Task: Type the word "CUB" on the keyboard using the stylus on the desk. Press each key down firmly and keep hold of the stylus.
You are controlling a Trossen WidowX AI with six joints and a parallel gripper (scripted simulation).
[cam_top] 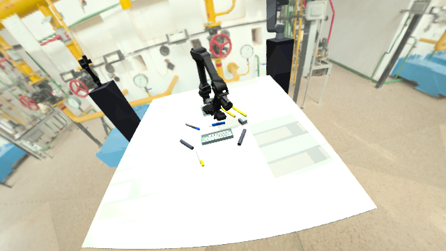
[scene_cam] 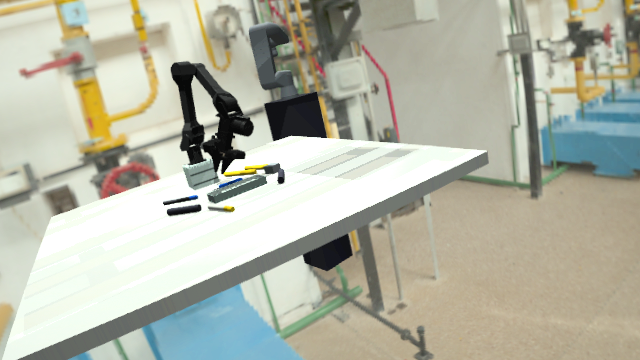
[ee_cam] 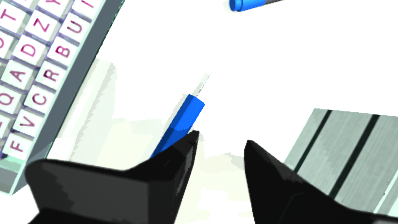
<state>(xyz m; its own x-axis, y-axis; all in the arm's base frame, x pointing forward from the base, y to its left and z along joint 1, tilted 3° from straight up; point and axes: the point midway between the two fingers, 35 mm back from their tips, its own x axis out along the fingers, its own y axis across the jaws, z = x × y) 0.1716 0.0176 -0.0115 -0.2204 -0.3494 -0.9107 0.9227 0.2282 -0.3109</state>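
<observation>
Right now the blue stylus is 5 cm below my gripper tip, 2 cm ahead of it and 1 cm to the right of it. Round my gripper tip: grey block (18 cm to the left, 7 cm ahead, 4 cm below); then yellow-tipped pin (27 cm ahead, 14 cm to the right, 5 cm below).
</observation>
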